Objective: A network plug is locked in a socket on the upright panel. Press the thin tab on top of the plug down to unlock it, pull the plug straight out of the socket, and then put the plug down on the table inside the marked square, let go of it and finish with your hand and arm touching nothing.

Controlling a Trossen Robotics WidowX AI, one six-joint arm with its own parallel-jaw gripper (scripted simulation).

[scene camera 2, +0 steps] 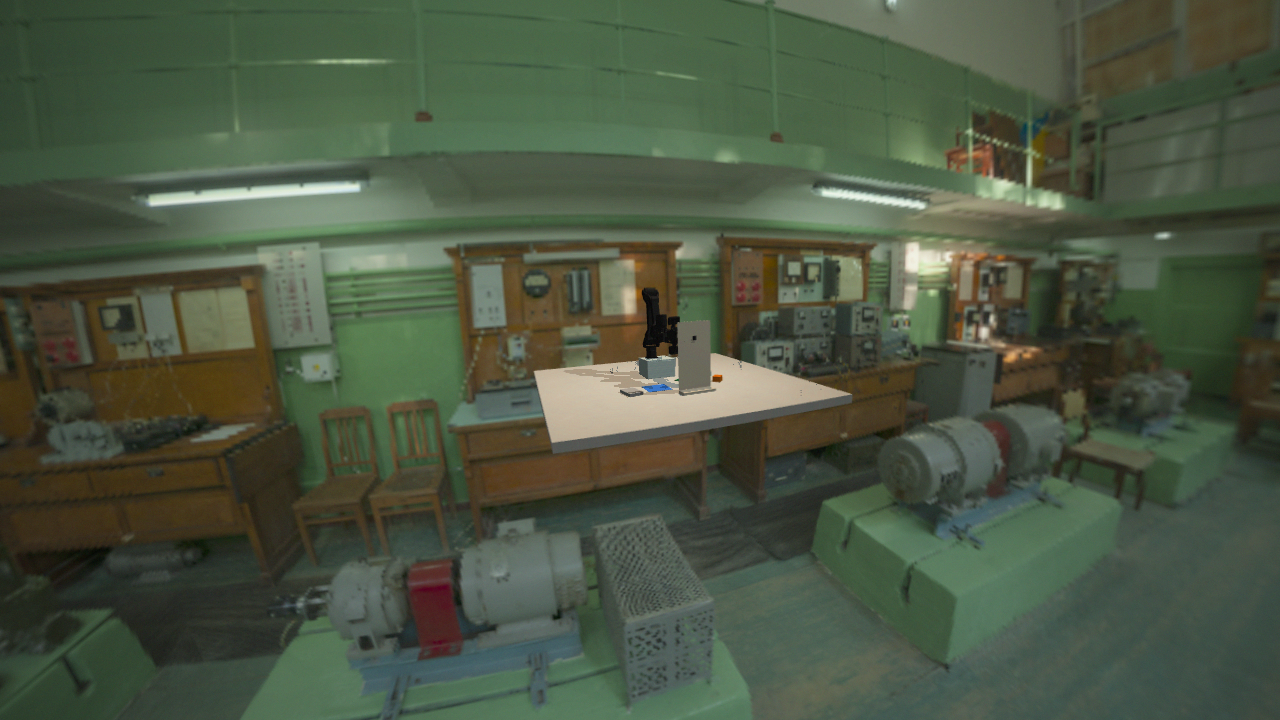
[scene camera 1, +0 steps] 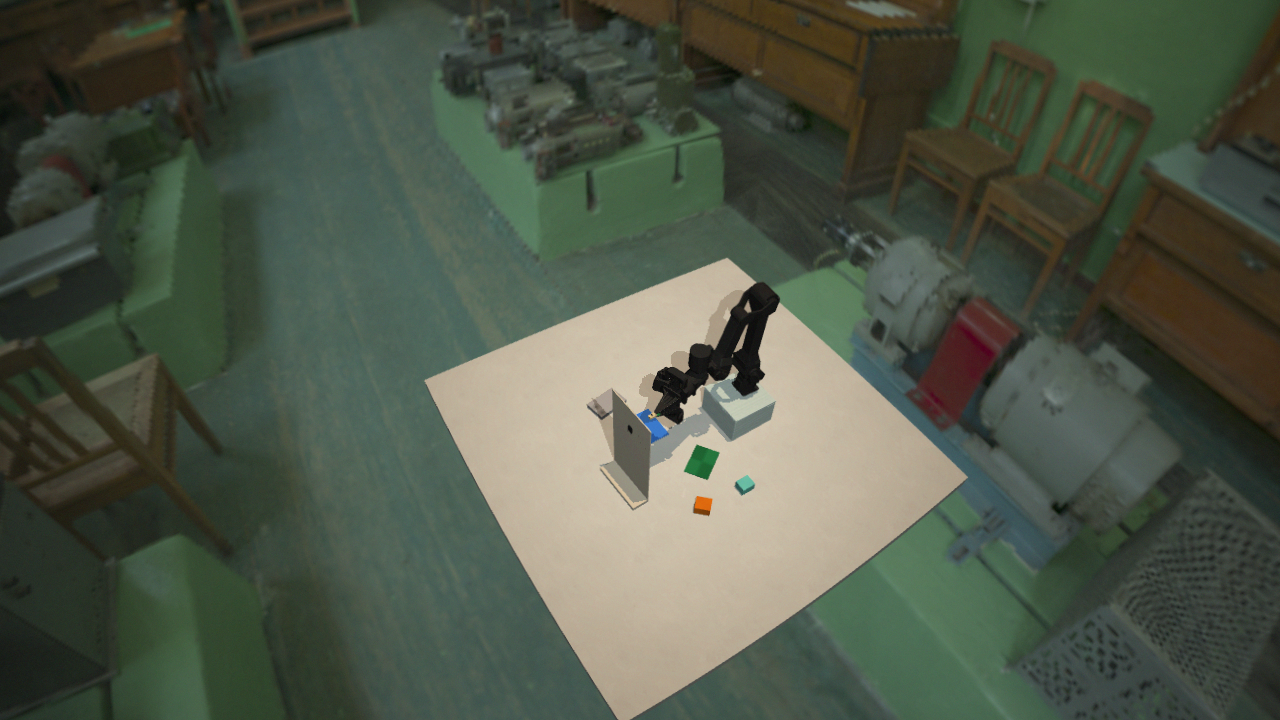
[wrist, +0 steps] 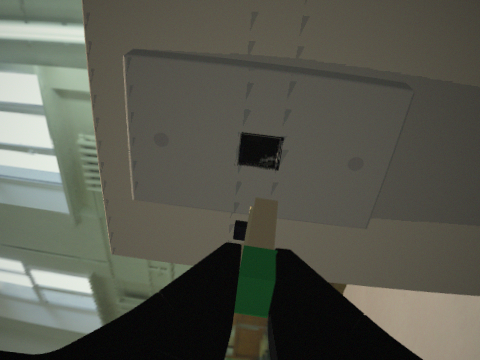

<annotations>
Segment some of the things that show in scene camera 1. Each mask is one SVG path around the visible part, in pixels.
The gripper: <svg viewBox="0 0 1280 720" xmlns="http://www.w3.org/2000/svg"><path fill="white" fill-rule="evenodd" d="M665 367L657 372L653 381L652 389L663 393L663 397L654 413L660 413L658 417L665 416L675 424L680 425L684 419L684 410L680 408L680 403L686 405L688 398L691 395L696 395L699 383L689 373L683 373L675 367Z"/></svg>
A green square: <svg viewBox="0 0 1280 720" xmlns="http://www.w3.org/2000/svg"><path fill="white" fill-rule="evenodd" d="M696 444L684 472L708 480L720 453Z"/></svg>
</annotations>
